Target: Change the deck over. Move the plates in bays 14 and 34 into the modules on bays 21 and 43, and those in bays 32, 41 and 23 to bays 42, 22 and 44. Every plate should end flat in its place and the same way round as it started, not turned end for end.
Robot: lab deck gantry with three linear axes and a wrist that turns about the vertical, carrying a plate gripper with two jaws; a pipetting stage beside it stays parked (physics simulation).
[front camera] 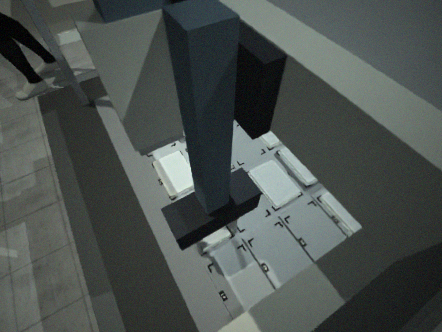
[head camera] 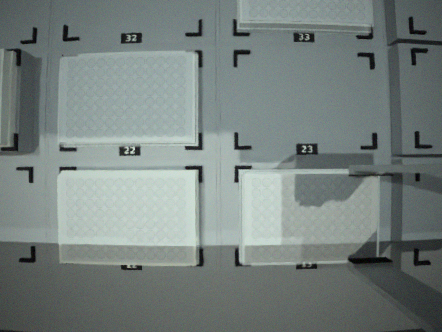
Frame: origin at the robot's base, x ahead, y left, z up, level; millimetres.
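Seen in the pictures: gripper, fingertip midpoint: (front camera: pixel 214 237) (head camera: pixel 367 216).
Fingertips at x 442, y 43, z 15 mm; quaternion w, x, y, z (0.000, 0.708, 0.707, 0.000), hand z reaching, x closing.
Note:
Pixels of each thing's top centre, then the offset from my fingertips to it. "spot": a spot on its surface instead.
- bay 22, surface spot: (head camera: pixel 129 97) spot: dx -210, dy +107, dz -1 mm
- bay 21 module, surface spot: (head camera: pixel 7 97) spot: dx -316, dy +107, dz +12 mm
- bay 43 module, middle of its top: (front camera: pixel 304 159) dx -54, dy +319, dz +18 mm
- bay 42, surface spot: (front camera: pixel 270 138) spot: dx -175, dy +297, dz -1 mm
- bay 44, surface spot: (front camera: pixel 340 215) spot: dx +114, dy +284, dz +14 mm
- bay 12, surface spot: (head camera: pixel 129 212) (front camera: pixel 178 171) spot: dx -210, dy +6, dz -1 mm
- bay 13, surface spot: (head camera: pixel 265 215) spot: dx -92, dy +3, dz -1 mm
- bay 33, surface spot: (head camera: pixel 306 11) (front camera: pixel 265 185) spot: dx -52, dy +185, dz -1 mm
The gripper (front camera: pixel 220 236) (head camera: pixel 370 215) is low at bay 13, its jaws near the right end of the plate there in the head view. It looks open and holds no plate; its block hides much of the jaws in the front view. White plates lie flat in bay 22 (head camera: pixel 129 97), on the bay 21 module (head camera: pixel 7 97) at the left edge, on the bay 43 module (front camera: pixel 297 166), in bay 42 (front camera: pixel 270 138) and in bay 44 (front camera: pixel 340 215). No plate shows in bays 23, 14 and 34, or in the visible part of bay 32. Bay 41 is hidden.
Other plates sit in bay 12 (front camera: pixel 175 172) (head camera: pixel 129 212), bay 13 (front camera: pixel 218 240) (head camera: pixel 265 215) and bay 33 (front camera: pixel 275 182) (head camera: pixel 306 11). The gripper's column (front camera: pixel 207 110) hides part of the deck. A dark block (front camera: pixel 260 85) hangs behind it.

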